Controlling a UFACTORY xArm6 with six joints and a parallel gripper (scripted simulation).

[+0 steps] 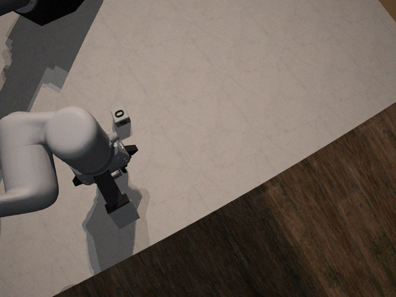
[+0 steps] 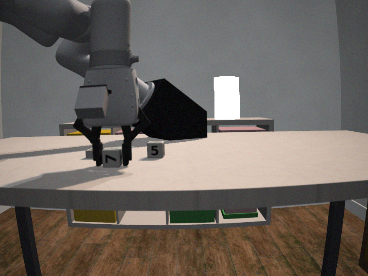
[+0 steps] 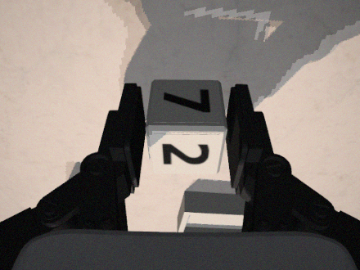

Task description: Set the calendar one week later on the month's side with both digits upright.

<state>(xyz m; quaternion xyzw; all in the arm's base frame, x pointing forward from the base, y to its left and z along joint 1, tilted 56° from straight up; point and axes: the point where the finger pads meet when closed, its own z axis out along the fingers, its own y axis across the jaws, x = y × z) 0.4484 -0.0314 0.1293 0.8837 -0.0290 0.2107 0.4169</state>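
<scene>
The white cube lies 1 cm below my hand. From my hand the other things lie so: grey tray: 12 cm behind, 1 cm to the right, 1 cm below.
</scene>
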